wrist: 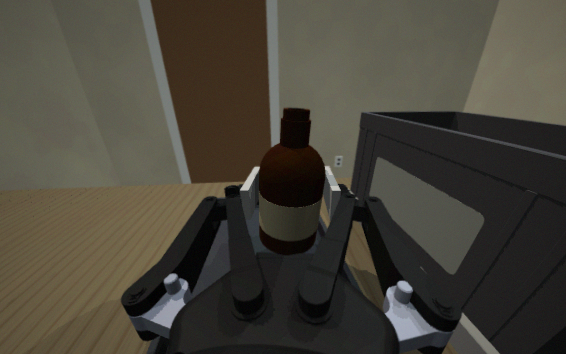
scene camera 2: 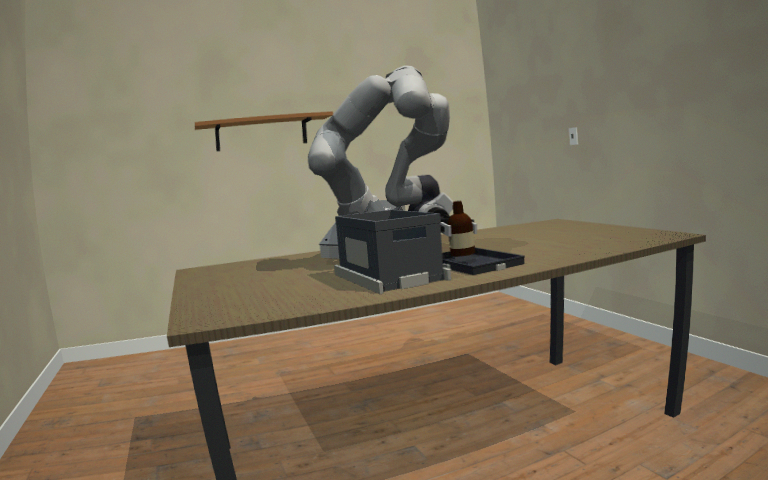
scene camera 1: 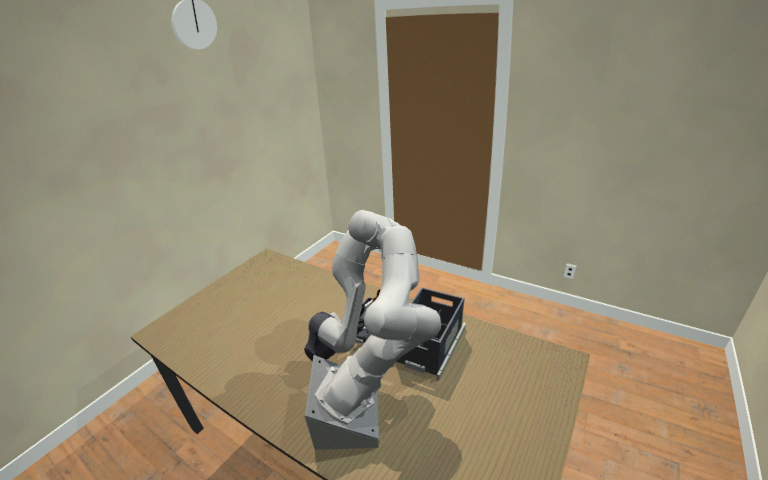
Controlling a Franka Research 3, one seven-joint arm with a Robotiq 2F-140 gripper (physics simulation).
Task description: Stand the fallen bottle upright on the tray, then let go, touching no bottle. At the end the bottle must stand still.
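The brown bottle [scene camera 2: 462,242] [wrist: 289,220] with a cream label is upright over the dark, low-walled tray [scene camera 2: 512,260] [wrist: 223,252]. Its base is at or very near the tray floor; a small gap cannot be ruled out. My gripper [scene camera 2: 461,227] [wrist: 291,177] reaches in from the side and is shut on the bottle, with one pale fingertip pad on each side at and above the label. In scene camera 1 the arm hides the gripper and nearly all of the bottle and tray.
A tall dark grey crate [scene camera 1: 421,355] [scene camera 2: 407,254] [wrist: 495,172] stands on the table [scene camera 1: 526,396] [scene camera 2: 237,305] [wrist: 75,240] close beside the tray, to the right in the wrist view. Pale low stops stand around the crate's foot. A wall shelf [scene camera 2: 263,120] is behind the arm.
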